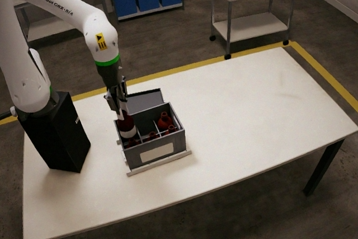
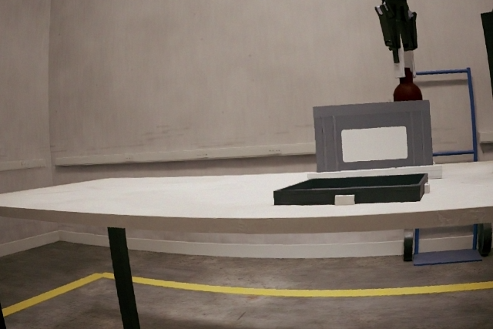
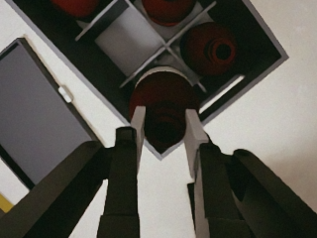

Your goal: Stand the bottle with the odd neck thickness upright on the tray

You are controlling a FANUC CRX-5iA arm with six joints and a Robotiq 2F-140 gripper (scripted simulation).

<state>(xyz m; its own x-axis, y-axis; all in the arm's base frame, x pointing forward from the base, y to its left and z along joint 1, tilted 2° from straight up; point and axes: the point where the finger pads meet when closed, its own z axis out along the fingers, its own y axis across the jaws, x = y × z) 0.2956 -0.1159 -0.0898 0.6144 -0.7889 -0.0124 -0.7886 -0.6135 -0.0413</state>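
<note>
Right now my hand is 90 mm above the bottle. From my hand the other things lie so: crate 180 mm below, 80 mm ahead, 50 mm to the right; dark tray 250 mm below, 230 mm to the left, 140 mm ahead.
</note>
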